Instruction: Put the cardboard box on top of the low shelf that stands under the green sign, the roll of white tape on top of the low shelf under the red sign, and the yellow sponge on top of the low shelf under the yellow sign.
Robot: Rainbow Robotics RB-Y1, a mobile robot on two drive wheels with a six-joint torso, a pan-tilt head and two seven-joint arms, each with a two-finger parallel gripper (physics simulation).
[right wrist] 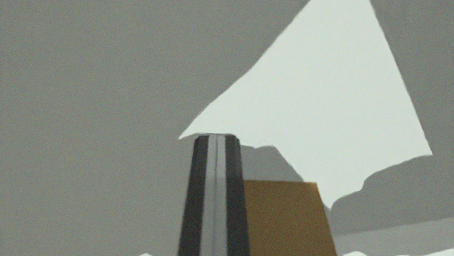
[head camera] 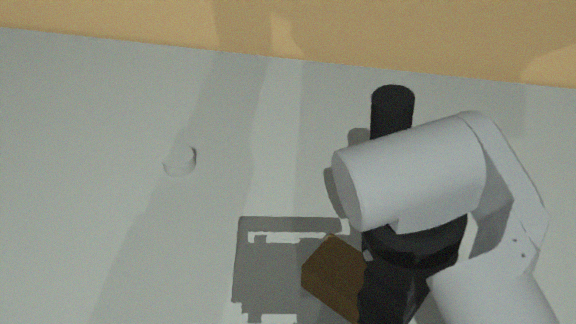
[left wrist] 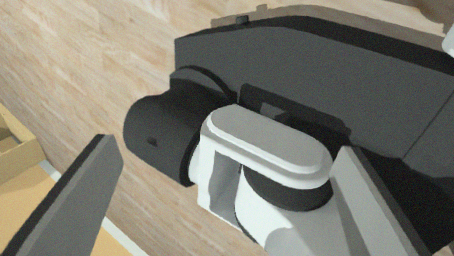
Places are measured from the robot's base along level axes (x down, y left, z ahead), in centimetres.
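Pixels of known places: left gripper, between the fingertips: [left wrist: 227, 155]; right gripper, between the fingertips: [right wrist: 217, 150] [head camera: 396, 310].
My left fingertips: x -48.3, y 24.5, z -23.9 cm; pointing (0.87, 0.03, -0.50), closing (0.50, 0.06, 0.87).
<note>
Ahead of a thing's pixels: the offset from my left fingertips to its top centre. "*": to the spot under its first point. Level surfaces: height alone.
The brown cardboard box @(dx -28.7, dy -30.4, dz +87.1 cm) [head camera: 332, 275] [right wrist: 287, 217] lies on the pale table top @(dx -23.7 cm) [head camera: 125, 100], partly hidden by the right arm in the head camera view. My right gripper [right wrist: 217, 150] is shut with its fingertips together and nothing between them; in the right wrist view the box shows just to the right of the fingers. The roll of white tape @(dx -26.1, dy -5.8, dz +108.1 cm) [head camera: 179, 161] lies on the table at the left of the head camera view. My left gripper [left wrist: 227, 155] is open and empty, away from the table objects. The yellow sponge, the shelves and the signs do not show.
In the left wrist view, the robot's dark base [left wrist: 300, 65] and a white arm part @(* dx +19.2, dy -14.3, dz -2.7 cm) [left wrist: 270, 140] show between and behind the fingers, above the wooden floor @(dx +48.3 cm) [left wrist: 75, 65]. A tan open-topped tray or shelf edge [left wrist: 22, 157] is at the left. A tan surface [head camera: 125, 20] lies beyond the table edge.
</note>
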